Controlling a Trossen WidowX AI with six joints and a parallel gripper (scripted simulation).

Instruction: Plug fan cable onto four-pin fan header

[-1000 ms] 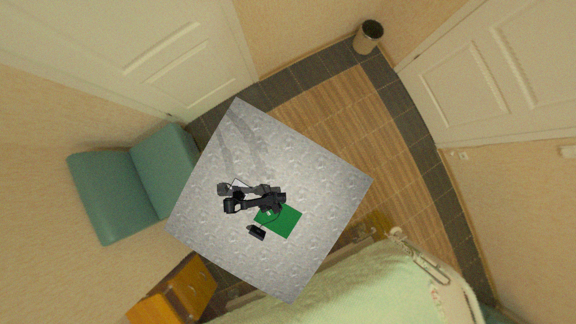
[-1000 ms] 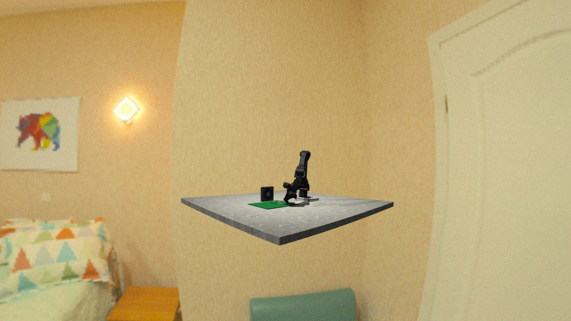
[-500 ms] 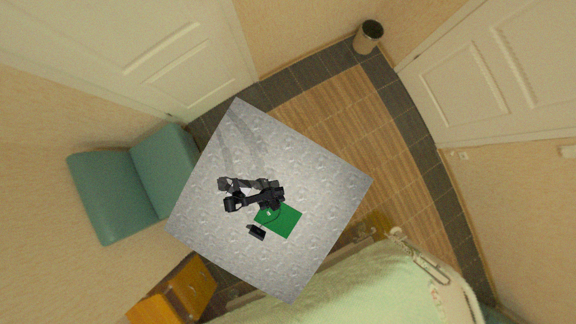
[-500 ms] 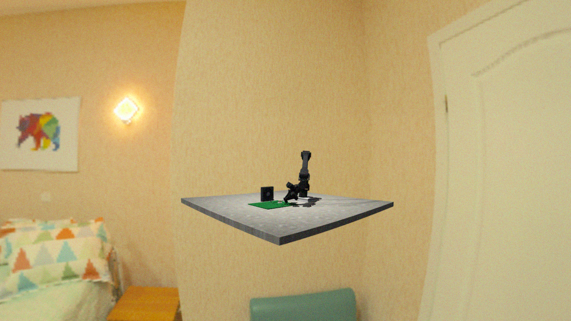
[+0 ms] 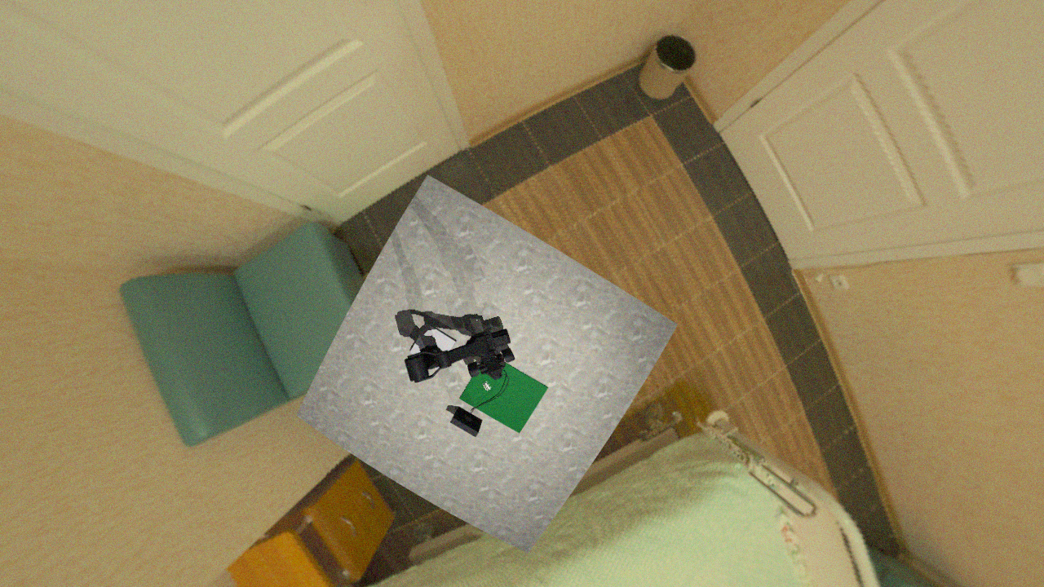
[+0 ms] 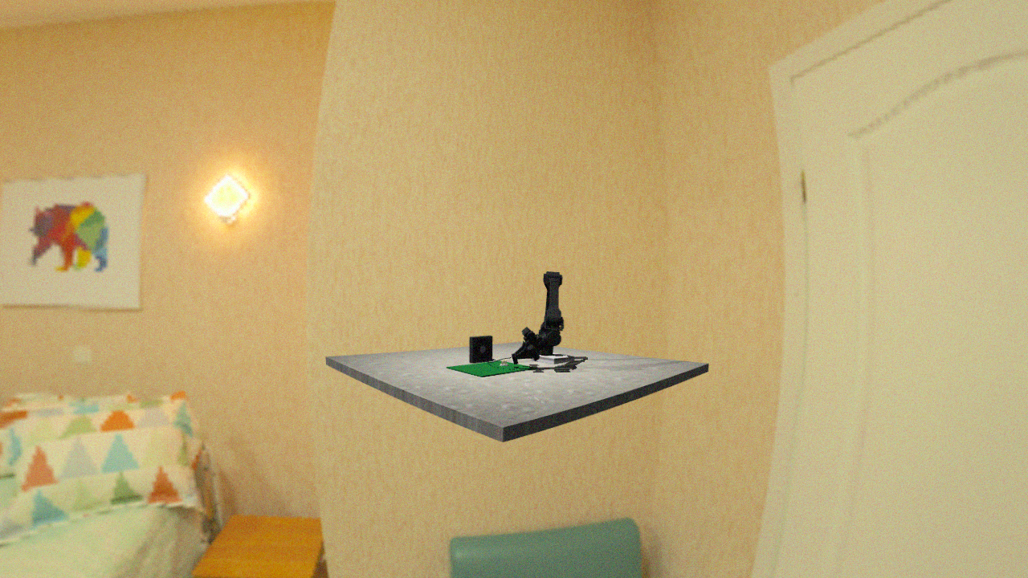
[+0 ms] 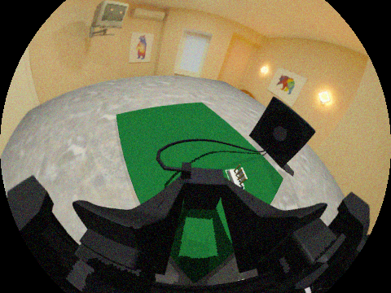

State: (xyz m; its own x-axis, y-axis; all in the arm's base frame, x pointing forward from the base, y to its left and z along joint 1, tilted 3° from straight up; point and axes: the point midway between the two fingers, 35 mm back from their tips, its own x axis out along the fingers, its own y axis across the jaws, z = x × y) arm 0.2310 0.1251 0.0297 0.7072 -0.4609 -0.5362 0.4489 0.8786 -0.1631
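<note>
Right now my gripper tip is 7 cm to the left of the fan header and 5 cm above it. Round my gripper tip: black fan (3 cm ahead, 22 cm to the right, 1 cm above); then green board (8 cm ahead, 5 cm to the right, 6 cm below); then dark plug (1 cm behind, 1 cm below).
</note>
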